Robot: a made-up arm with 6 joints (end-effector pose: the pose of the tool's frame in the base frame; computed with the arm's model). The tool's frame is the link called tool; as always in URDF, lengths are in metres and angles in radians. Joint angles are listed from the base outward.
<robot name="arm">
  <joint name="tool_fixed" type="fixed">
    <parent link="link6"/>
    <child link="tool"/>
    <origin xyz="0 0 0" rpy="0 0 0"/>
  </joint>
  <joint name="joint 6" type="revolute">
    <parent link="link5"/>
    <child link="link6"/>
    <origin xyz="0 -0.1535 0" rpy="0 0 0"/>
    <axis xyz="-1 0 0"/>
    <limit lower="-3.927" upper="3.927" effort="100" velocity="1.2"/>
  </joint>
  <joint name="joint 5" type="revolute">
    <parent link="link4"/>
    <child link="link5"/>
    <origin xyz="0.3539 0 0" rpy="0 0 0"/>
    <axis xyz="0 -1 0"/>
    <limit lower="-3.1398" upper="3.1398" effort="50" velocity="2.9"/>
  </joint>
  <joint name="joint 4" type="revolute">
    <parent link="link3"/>
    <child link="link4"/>
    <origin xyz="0 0 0" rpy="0 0 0"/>
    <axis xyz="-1 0 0"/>
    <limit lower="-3.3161" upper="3.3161" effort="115" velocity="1.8"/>
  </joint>
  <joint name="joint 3" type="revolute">
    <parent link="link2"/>
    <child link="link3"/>
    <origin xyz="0 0 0.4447" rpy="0 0 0"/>
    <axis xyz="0 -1 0"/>
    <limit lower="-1.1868" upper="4.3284" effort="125" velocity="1.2"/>
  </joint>
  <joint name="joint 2" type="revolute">
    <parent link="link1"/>
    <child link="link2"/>
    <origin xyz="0 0 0" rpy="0 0 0"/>
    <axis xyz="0 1 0"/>
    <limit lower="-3.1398" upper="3.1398" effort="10" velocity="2.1"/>
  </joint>
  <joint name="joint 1" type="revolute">
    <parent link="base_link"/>
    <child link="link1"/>
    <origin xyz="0 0 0.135" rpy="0 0 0"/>
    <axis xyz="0 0 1"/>
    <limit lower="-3.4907" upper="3.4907" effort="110" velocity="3"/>
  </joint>
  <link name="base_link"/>
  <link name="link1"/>
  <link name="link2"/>
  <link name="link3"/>
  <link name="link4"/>
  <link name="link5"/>
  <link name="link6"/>
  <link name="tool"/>
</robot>
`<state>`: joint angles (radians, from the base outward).
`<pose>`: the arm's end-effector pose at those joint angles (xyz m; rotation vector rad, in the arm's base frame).
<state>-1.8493 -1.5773 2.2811 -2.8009 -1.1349 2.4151</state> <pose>0.3440 0.6767 -0.0617 1.7207 0.3029 -1.5524</pose>
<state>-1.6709 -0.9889 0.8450 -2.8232 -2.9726 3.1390</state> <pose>0.1867 0.4005 0.7336 1.4573 0.8650 -1.4982</pose>
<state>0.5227 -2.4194 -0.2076 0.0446 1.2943 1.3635</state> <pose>-0.3663 -0.3880 0.0809 0.9060 -2.1984 -2.0102</pose>
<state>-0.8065 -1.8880 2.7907 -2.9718 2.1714 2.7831</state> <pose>-0.2094 0.4370 -0.3565 -0.6217 -2.3547 0.1622</pose>
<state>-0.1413 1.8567 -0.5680 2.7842 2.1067 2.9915</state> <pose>0.2135 0.1149 -0.2634 -0.4108 -1.6856 0.0893</pose>
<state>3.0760 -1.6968 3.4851 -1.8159 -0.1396 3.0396</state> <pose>0.4105 -0.0643 -0.3039 1.0471 1.1900 -1.9346</pose>
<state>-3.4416 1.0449 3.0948 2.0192 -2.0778 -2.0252</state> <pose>-0.1140 -0.0344 0.6085 1.8335 1.4302 -0.2985</pose>
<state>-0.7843 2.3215 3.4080 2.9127 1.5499 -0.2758</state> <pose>0.4306 -0.2185 0.1611 -2.4926 0.7995 0.4411</pose>
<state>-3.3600 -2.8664 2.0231 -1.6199 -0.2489 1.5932</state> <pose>0.2028 -0.0527 -0.6683 1.9437 -0.4963 -2.4103</pose>
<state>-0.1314 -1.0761 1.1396 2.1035 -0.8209 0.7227</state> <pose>-0.6935 0.1703 0.5495 -0.4726 0.0541 -2.5335</pose>
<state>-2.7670 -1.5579 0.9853 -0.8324 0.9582 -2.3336</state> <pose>0.5886 0.3424 0.4339 -0.1985 0.0454 1.0372</pose>
